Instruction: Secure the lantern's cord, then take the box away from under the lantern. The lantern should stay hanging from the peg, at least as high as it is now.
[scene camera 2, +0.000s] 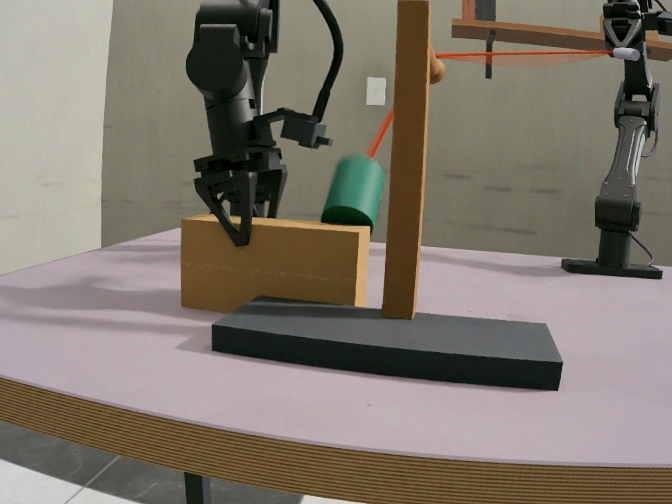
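Note:
The green lantern (353, 189) hangs tilted and slightly blurred on the red cord (383, 131), its bottom by the box's right end; I cannot tell whether they touch. The cord runs up behind the post (406, 179), over the wooden peg (436, 69), and on to a pale toggle (626, 53) at the upper right. My left gripper (622, 49) is shut on this cord end, high above the table. My right gripper (250, 226) is shut on the tan box (276, 265), one finger on its front face; the far fingertip is hidden behind the box.
The post rises from a dark grey base (379, 339) in front of the box. The base of my left arm (611, 268) stands at the right rear of the table (303, 404). A wooden shelf (542, 36) is on the back wall.

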